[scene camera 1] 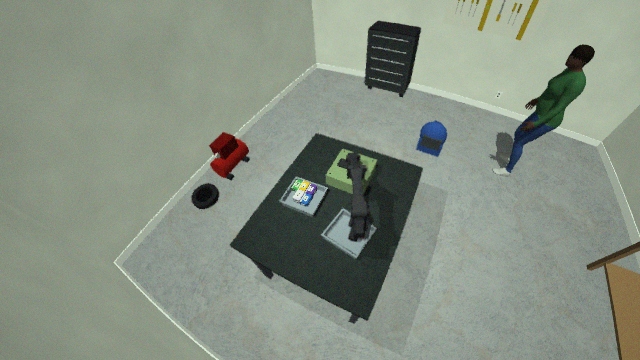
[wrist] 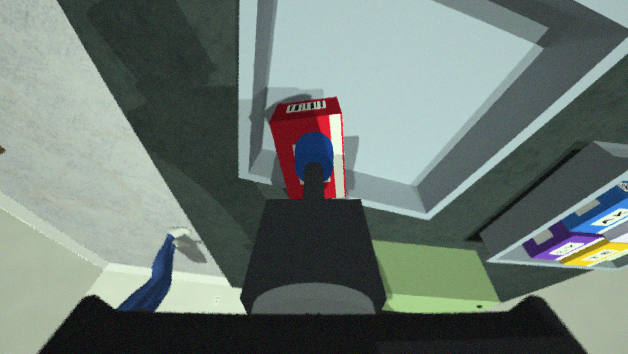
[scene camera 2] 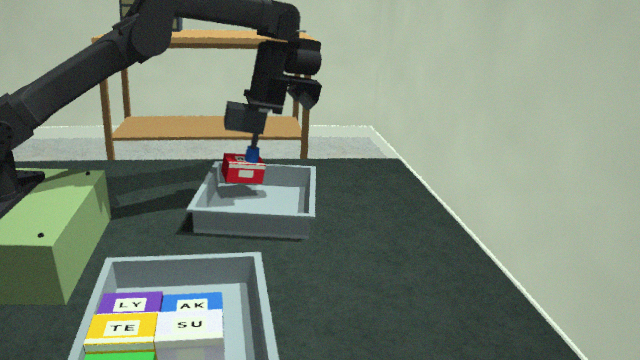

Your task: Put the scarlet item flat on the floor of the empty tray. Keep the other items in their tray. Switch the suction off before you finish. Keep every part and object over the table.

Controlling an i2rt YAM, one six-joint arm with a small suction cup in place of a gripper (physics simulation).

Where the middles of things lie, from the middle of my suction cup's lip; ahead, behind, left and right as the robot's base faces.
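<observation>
Scarlet box (scene camera 2: 235, 169): 3 cm below my suction cup, 2 cm behind it.
</observation>
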